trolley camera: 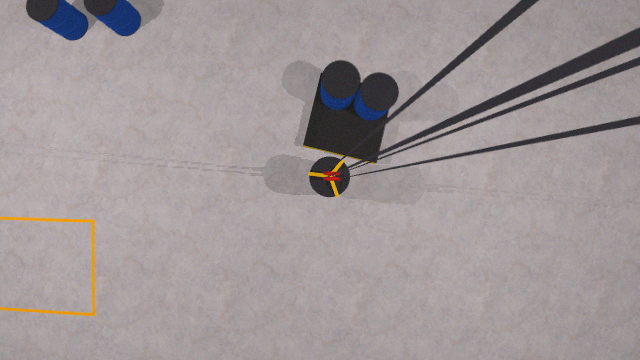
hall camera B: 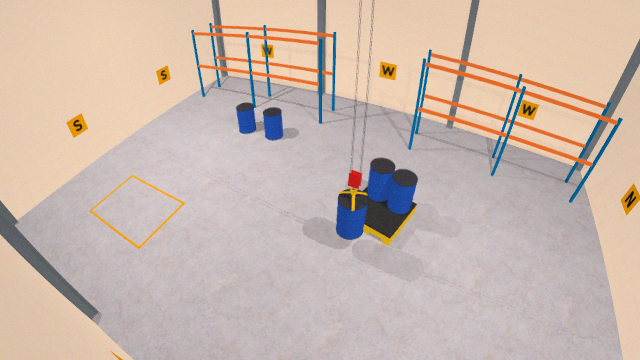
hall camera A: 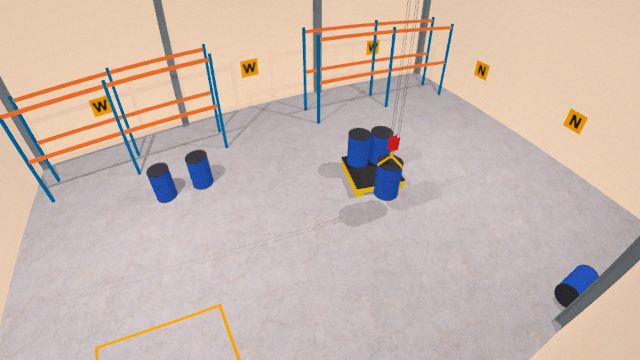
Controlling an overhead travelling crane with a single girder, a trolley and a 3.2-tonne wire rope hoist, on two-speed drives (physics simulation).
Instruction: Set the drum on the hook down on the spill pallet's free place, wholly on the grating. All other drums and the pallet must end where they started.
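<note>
A blue drum with a black lid (hall camera A: 387,184) (hall camera B: 350,221) (trolley camera: 320,186) hangs upright above the floor, its shadows apart from it. My gripper (hall camera A: 390,160) (hall camera B: 353,194) (trolley camera: 330,176), a yellow three-armed grab under the red hook block, is shut on this drum's top. The spill pallet (hall camera A: 361,176) (hall camera B: 387,221) (trolley camera: 345,131) has a black grating and yellow sides. Two drums stand on its far half, one (hall camera A: 358,151) (hall camera B: 381,183) (trolley camera: 340,80) beside the other (hall camera A: 381,146) (hall camera B: 401,196) (trolley camera: 380,92). In the trolley view the hanging drum is just outside the pallet's yellow edge, beside the bare half.
Two drums, one (hall camera A: 162,186) (hall camera B: 246,120) (trolley camera: 67,22) and another (hall camera A: 201,174) (hall camera B: 273,126) (trolley camera: 120,20), stand near a rack (hall camera A: 218,100) (hall camera B: 320,100). A second rack (hall camera A: 318,100) (hall camera B: 502,150) stands by the wall. A drum (hall camera A: 583,280) lies on its side. An orange rectangle (hall camera A: 159,326) (hall camera B: 158,189) (trolley camera: 93,267) marks the floor.
</note>
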